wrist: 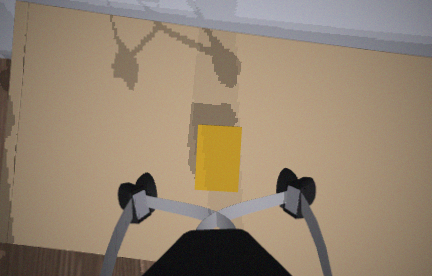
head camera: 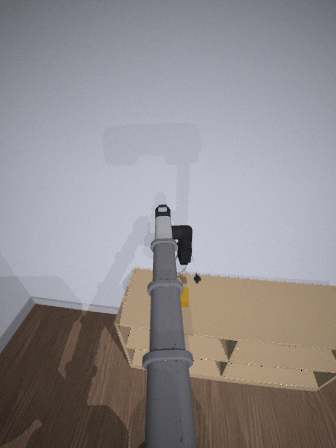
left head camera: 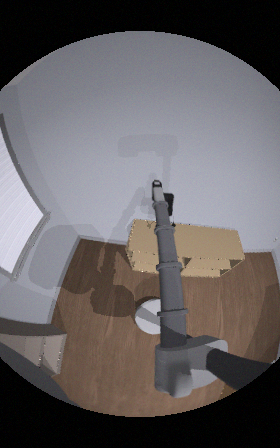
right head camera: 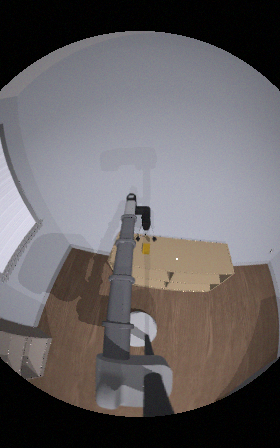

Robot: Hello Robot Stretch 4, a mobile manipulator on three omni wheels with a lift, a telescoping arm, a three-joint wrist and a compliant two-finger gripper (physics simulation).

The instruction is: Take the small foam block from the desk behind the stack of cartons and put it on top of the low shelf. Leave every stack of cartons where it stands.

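Places are measured from the robot's base along level axes (x right, y ahead, z up), in millimetres.
Pixels of known places: gripper, fingertip midpoint: [wrist: 216, 186] [head camera: 183, 282] [right head camera: 145, 240]; robot's base, link origin: [left head camera: 153, 315] [right head camera: 137, 327].
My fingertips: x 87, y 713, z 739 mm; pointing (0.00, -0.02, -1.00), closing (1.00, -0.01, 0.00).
Ahead of a thing's pixels: the offset from my fingertips to its top centre. "spot": to the spot under its first point. Level surfaces: height alone.
The small yellow foam block @(dx +2, dy +11, dz -112 mm) [head camera: 185, 297] [right head camera: 146, 248] [wrist: 218, 158] rests on top of the low shelf @(dz -157 mm) [head camera: 260, 310] [left head camera: 205, 242] [right head camera: 200, 255] [wrist: 330, 150], towards its left end. My gripper [right head camera: 146, 239] [wrist: 216, 186] is open and empty, raised above the shelf top. In the wrist view the fingertips stand wide apart and the block lies apart from them, a little beyond the line between them. In the head camera view the arm covers part of the block's left side. The desk and the stacks of cartons do not show in these views.
A wall [head camera: 250, 150] stands right behind the shelf. A round white object [left head camera: 149, 316] [right head camera: 143, 328] is on the wooden floor under the arm. A pale cabinet-like piece [left head camera: 52, 350] [right head camera: 35, 355] stands at the lower left, and a window with blinds @(spot: dx -1361, dy -58, dz +378 mm) [left head camera: 17, 210] is at the left.
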